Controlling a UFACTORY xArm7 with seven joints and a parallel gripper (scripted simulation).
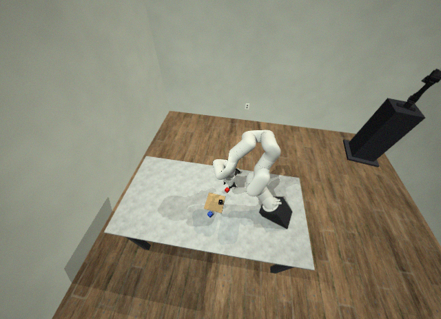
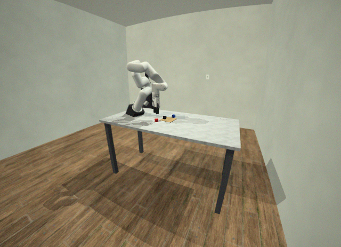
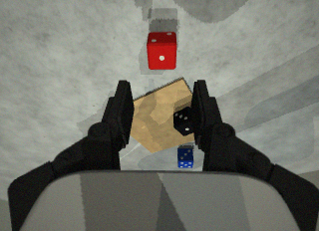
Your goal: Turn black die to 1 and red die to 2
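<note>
The red die lies 90 mm below my hand. Round my hand: black die 120 mm to the left, 90 mm below, 20 mm ahead; blue die 230 mm to the left, 90 mm below, 70 mm ahead; tan mat 130 mm to the left, 110 mm below, 60 mm ahead.
</note>
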